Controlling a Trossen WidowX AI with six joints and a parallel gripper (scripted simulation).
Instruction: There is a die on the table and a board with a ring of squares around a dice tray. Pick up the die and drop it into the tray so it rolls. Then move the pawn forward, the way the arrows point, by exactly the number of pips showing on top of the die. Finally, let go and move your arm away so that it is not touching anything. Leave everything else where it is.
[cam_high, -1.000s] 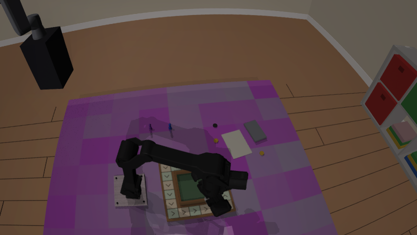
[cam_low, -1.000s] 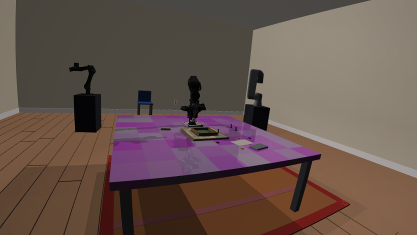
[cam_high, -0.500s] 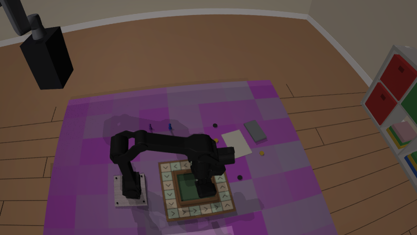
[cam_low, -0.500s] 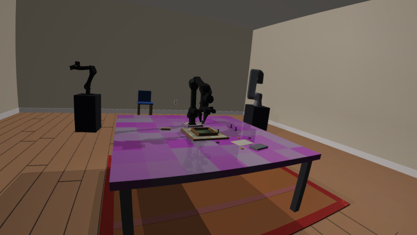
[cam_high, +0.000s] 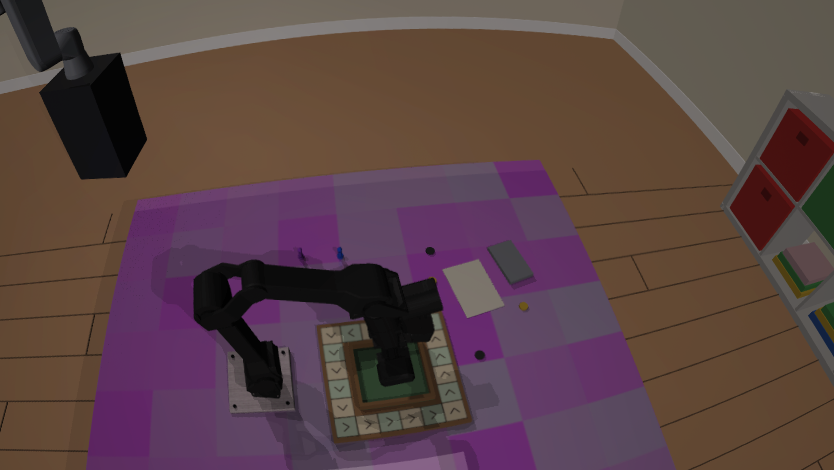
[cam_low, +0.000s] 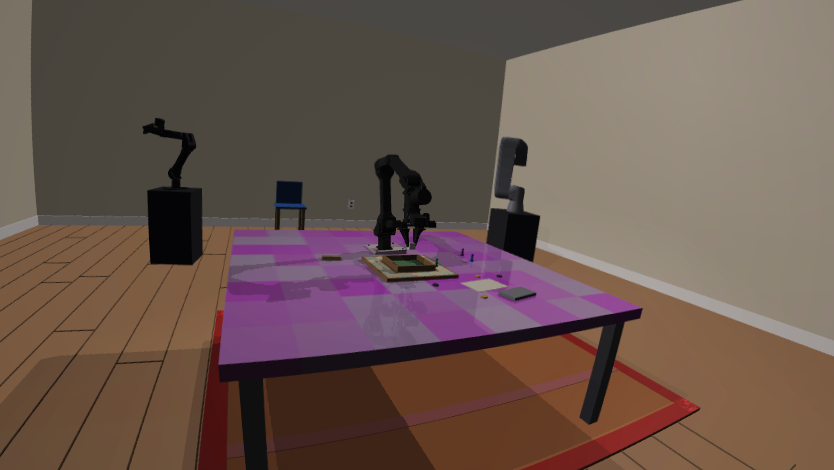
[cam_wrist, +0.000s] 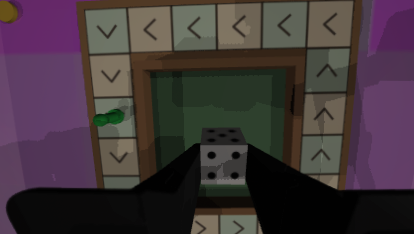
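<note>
The green pawn is 11 cm to the left of my gripper tip, 6 cm below it and 1 cm behind it. Also, from my gripper tip: white die (right at my gripper tip); paper sheet (23 cm to the left, 19 cm ahead, 9 cm below); wooden block (29 cm to the right, 12 cm behind, 8 cm below).
</note>
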